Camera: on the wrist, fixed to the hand. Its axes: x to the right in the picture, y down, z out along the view.
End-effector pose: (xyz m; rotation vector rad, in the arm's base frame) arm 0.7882 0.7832 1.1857 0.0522 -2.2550 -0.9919
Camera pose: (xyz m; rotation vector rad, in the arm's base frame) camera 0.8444 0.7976 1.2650 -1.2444 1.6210 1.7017
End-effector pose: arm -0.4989 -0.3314 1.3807 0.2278 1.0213 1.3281
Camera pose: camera -0.5956 -0.3377 1.3968 -0.4012 0.2451 -0.0120
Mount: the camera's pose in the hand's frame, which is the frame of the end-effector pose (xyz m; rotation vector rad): -0.0036 0.0755 -0.0627 -0.3503 -0.5457 -1.5232
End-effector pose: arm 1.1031 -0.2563 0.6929 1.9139 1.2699 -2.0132
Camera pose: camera 1.1969 -0.2694 0.6669 0.0680 -2.2069 1.5566
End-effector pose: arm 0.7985 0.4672 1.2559 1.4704 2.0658 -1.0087
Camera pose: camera 0.8749 0.5258 1.2752 -0.7589 2.4782 -1.1346
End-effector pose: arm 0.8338 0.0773 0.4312 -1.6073 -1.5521 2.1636
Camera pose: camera 0.9188 0.0800 0.3821 0.4153 -2.1444 1.3609
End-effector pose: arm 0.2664 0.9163 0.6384 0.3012 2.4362 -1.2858
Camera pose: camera 0.2824 1.0105 0.6157 -1.9972 2.0912 -0.9934
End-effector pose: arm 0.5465 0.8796 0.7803 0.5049 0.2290 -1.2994
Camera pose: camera 0.6251 0.9263 0.7445 -0.5047 0.3881 -2.7228
